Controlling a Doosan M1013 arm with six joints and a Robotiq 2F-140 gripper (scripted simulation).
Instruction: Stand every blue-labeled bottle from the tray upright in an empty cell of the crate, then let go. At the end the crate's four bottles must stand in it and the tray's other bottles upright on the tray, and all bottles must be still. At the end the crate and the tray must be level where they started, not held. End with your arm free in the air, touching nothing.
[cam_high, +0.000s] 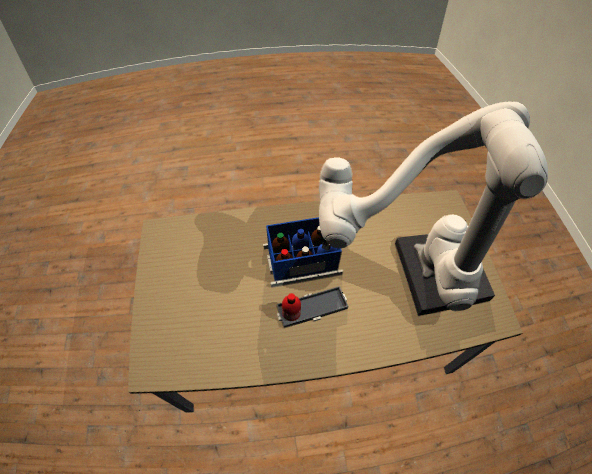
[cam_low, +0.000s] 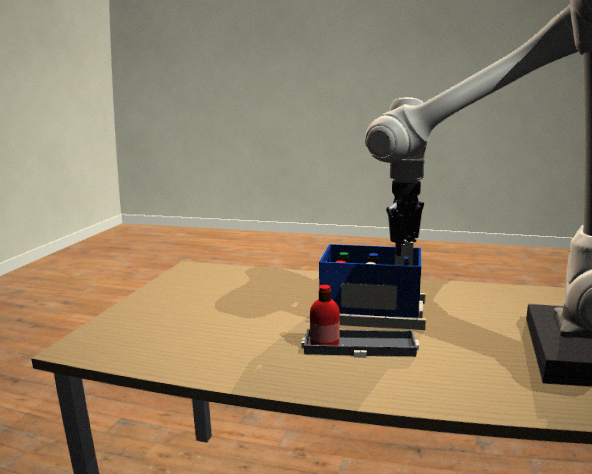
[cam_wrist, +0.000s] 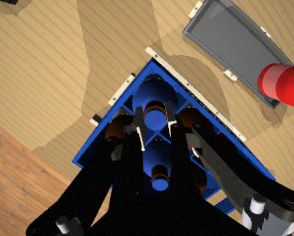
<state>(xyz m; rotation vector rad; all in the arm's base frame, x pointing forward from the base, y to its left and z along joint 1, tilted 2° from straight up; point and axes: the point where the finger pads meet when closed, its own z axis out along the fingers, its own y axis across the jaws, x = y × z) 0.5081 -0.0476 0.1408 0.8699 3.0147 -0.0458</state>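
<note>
Now: the blue crate 90 mm ahead of my hand, 30 mm to the right of it and 110 mm below it. Round my hand: dark tray: 70 mm ahead, 200 mm to the left, 180 mm below; red-labeled bottle: 160 mm ahead, 220 mm to the left, 110 mm below.
</note>
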